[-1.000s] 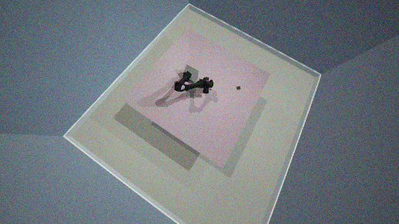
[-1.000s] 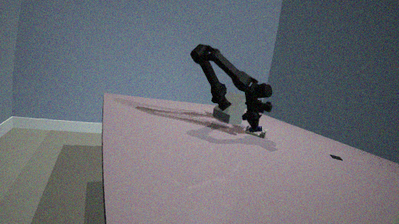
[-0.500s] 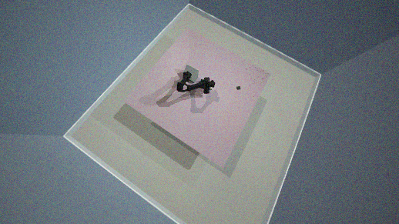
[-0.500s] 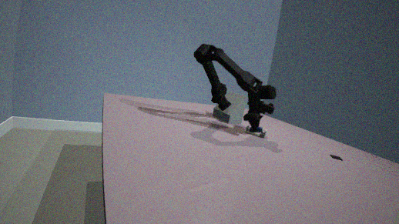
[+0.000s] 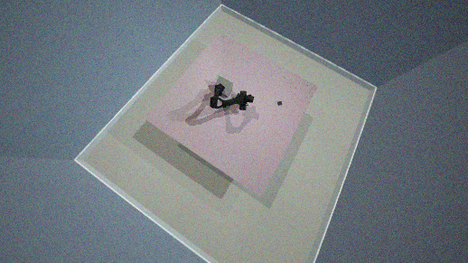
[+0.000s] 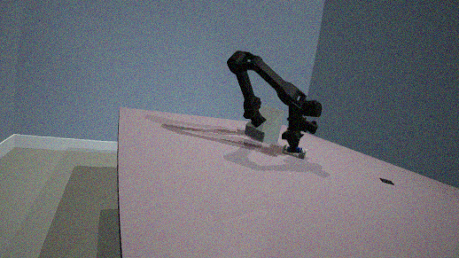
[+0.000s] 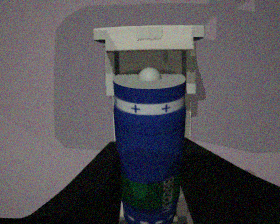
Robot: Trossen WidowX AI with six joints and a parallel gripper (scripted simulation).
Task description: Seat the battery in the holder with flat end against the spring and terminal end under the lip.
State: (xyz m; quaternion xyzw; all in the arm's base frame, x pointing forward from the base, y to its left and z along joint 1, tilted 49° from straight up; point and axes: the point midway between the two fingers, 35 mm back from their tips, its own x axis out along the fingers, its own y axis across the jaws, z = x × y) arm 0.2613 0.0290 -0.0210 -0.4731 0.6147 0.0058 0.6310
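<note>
Now: the battery 1 cm above my gripper tip. Round my gripper tip: dark remote cover 30 cm ahead, 24 cm to the left, 1 cm below.
</note>
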